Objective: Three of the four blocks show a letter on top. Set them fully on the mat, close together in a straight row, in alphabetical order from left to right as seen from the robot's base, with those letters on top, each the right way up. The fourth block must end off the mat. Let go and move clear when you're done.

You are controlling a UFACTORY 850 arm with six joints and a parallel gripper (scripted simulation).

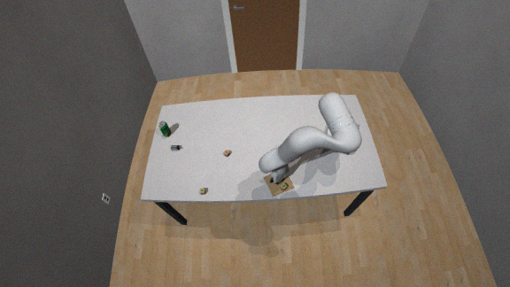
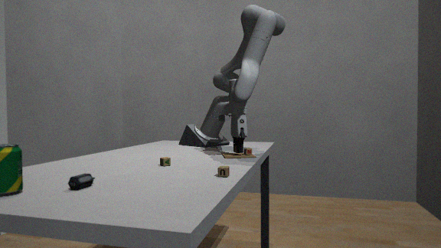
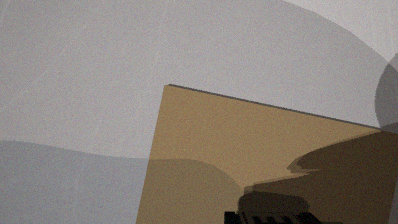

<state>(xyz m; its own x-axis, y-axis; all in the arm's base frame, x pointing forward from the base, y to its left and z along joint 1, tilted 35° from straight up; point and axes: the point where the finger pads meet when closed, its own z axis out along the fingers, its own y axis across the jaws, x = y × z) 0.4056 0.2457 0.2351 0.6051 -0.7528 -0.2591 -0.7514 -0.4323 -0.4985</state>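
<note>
Now: the mat 3 cm below my hand. Also, from my hand: can (83 cm ahead, 33 cm to the right, 3 cm above); then black object (71 cm ahead, 20 cm to the right, 2 cm below).
</note>
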